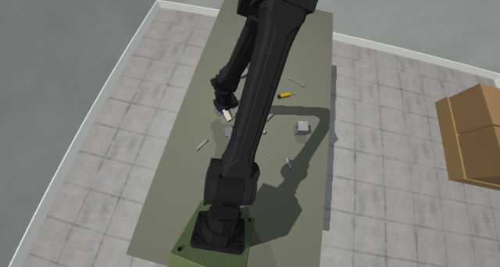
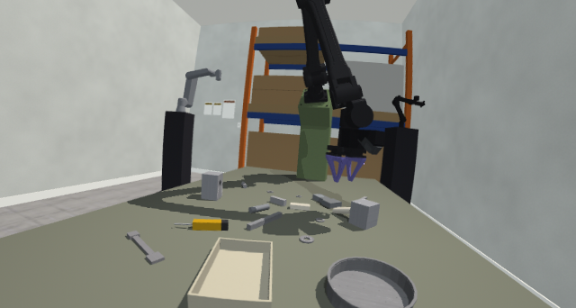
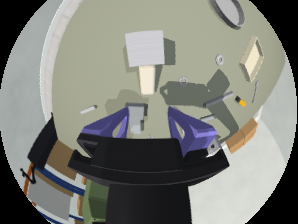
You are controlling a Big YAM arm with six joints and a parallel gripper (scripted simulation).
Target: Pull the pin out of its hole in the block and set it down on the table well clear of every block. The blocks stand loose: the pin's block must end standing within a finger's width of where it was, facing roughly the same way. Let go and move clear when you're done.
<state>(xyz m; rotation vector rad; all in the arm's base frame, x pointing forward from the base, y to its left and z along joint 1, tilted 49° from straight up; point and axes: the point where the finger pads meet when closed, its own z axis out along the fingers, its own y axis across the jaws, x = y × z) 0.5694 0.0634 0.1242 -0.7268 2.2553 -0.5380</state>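
My hand is 2 cm short of the cream pin, 1 cm to the right of it and 9 cm above it. Also, from my hand: cream tray (30 cm ahead, 23 cm to the right, 10 cm below); cream piece (3 cm behind, 12 cm to the right, 10 cm below); round grey dish (33 cm ahead, 4 cm to the right, 10 cm below).
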